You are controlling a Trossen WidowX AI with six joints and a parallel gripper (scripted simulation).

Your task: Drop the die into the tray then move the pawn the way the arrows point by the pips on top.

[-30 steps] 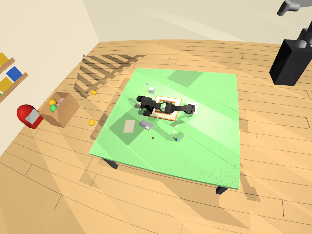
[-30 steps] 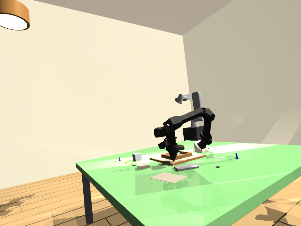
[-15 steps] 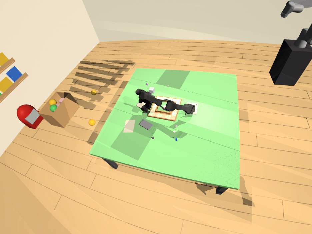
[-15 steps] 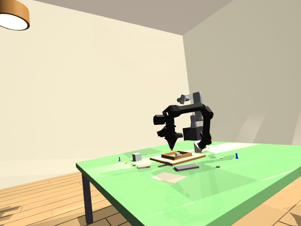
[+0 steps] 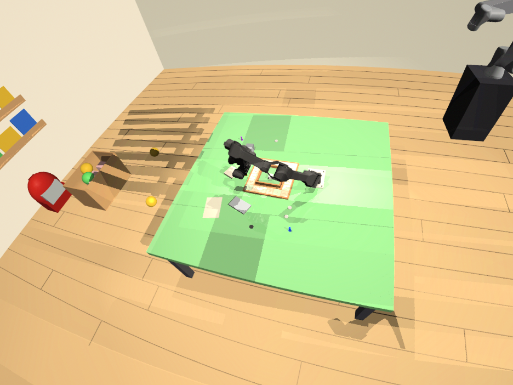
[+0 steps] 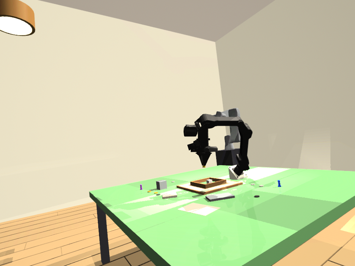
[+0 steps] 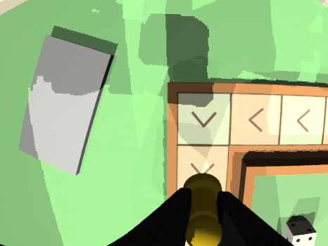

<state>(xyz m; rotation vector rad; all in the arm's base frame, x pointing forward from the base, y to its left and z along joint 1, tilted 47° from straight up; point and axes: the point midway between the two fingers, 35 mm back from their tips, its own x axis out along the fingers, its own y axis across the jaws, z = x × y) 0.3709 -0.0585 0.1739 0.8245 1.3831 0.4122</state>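
My gripper tip is now 12 cm past the white die, 9 cm to the left of it and 12 cm above it. The rest, counted from my gripper tip: dice tray: 12 cm behind, 11 cm to the right, 14 cm below; then yellow pawn: 1 cm above; then grey card: 3 cm ahead, 12 cm to the left, 14 cm below.
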